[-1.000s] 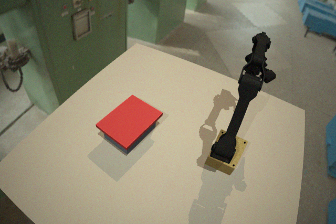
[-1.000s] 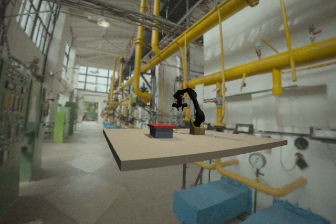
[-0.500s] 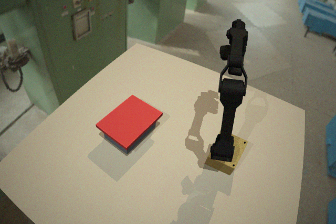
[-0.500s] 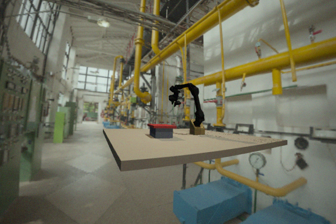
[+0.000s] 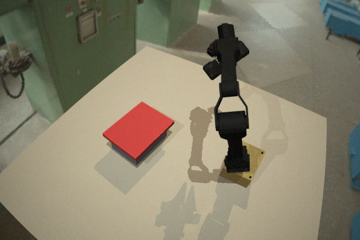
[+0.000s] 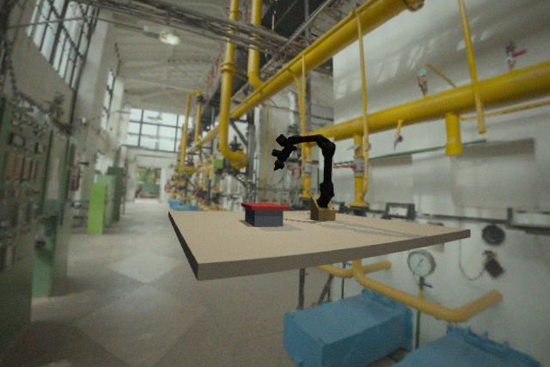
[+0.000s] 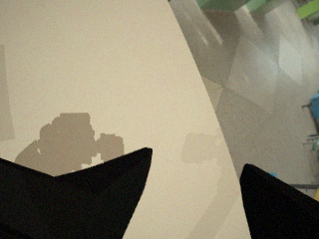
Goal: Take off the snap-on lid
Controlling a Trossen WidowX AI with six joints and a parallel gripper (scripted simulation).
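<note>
My gripper tip is now 190 mm short of the lid, 320 mm to the right of it and 230 mm above it. From my gripper tip the other things lie so: storage box: 190 mm ahead, 320 mm to the left, 280 mm below.
</note>
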